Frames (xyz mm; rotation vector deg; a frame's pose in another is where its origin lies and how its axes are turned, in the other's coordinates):
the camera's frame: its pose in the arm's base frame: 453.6 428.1 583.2 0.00 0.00 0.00
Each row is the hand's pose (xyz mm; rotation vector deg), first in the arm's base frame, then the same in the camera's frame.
Working: the arm's base frame: its pose in the camera's frame: -453.6 -428.1 -583.2 0.00 0.00 0.00

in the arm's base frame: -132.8 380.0 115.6 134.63 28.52 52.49
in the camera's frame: -586.4 -48.1 -467.6 134.63 28.52 52.49
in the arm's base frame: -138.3 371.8 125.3 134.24 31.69 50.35
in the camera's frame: -591.9 -56.3 -457.9 134.24 31.69 50.35
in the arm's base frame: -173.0 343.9 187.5 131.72 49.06 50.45
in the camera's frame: -626.6 -84.2 -395.7 131.72 49.06 50.45
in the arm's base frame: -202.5 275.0 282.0 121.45 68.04 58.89
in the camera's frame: -656.1 -153.1 -301.2 121.45 68.04 58.89
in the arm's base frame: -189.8 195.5 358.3 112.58 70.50 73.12
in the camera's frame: -643.4 -232.6 -224.9 112.58 70.50 73.12
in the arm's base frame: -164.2 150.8 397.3 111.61 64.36 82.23
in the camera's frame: -617.8 -277.3 -185.9 111.61 64.36 82.23
